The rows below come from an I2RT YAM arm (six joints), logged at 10 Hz.
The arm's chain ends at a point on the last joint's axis. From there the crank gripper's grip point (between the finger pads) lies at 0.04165 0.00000 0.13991 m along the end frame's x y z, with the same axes.
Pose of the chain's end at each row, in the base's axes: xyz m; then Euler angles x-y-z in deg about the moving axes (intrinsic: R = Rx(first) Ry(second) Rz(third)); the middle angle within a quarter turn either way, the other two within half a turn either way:
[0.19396, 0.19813, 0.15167, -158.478, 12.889, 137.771]
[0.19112, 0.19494, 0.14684, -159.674, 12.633, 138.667]
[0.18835, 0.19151, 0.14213, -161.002, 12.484, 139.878]
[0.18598, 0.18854, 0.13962, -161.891, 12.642, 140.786]
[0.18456, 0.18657, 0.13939, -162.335, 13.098, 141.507]
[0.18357, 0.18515, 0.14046, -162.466, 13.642, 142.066]
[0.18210, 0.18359, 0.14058, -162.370, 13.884, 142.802]
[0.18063, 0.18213, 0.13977, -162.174, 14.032, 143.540]
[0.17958, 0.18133, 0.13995, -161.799, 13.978, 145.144]
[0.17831, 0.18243, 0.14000, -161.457, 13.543, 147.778]
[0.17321, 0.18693, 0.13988, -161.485, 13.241, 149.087]
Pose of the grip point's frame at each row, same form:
[0.19511, 0.22465, 0.00813, -158.478, 12.889, 137.771]
[0.19120, 0.21894, 0.00285, -159.674, 12.633, 138.667]
[0.18750, 0.21284, -0.00228, -161.002, 12.484, 139.878]
[0.18511, 0.20814, -0.00503, -161.891, 12.642, 140.786]
[0.18452, 0.20546, -0.00536, -162.335, 13.098, 141.507]
[0.18465, 0.20403, -0.00429, -162.466, 13.642, 142.066]
[0.18347, 0.20314, -0.00408, -162.370, 13.884, 142.802]
[0.18205, 0.20261, -0.00476, -162.174, 14.032, 143.540]
[0.18021, 0.20370, -0.00430, -161.799, 13.978, 145.144]
[0.17682, 0.20726, -0.00384, -161.457, 13.543, 147.778]
[0.17047, 0.21249, -0.00382, -161.485, 13.241, 149.087]

